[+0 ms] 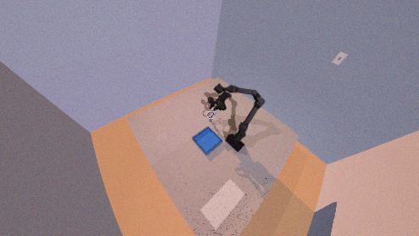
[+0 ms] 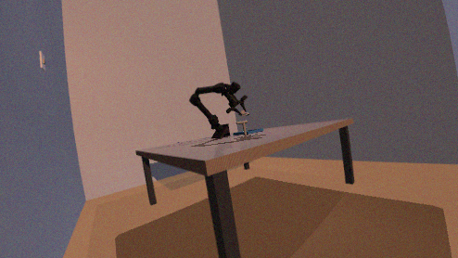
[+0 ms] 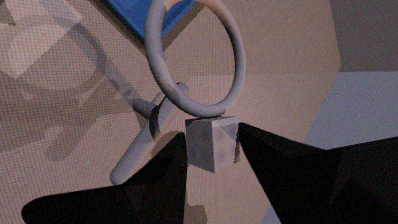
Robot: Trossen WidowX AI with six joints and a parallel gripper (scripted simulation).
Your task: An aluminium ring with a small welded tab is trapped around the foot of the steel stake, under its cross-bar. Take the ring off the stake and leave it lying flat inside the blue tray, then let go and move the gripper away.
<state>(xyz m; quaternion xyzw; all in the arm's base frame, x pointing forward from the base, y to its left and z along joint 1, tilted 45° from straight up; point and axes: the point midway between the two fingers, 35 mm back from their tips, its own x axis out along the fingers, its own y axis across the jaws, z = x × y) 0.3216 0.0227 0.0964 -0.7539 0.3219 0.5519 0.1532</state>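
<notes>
Right now the aluminium ring is 3 cm behind my gripper tip and 3 cm to the left of it. The rest, counted from my gripper tip: blue tray (12 cm behind, 18 cm to the left, 15 cm below).
</notes>
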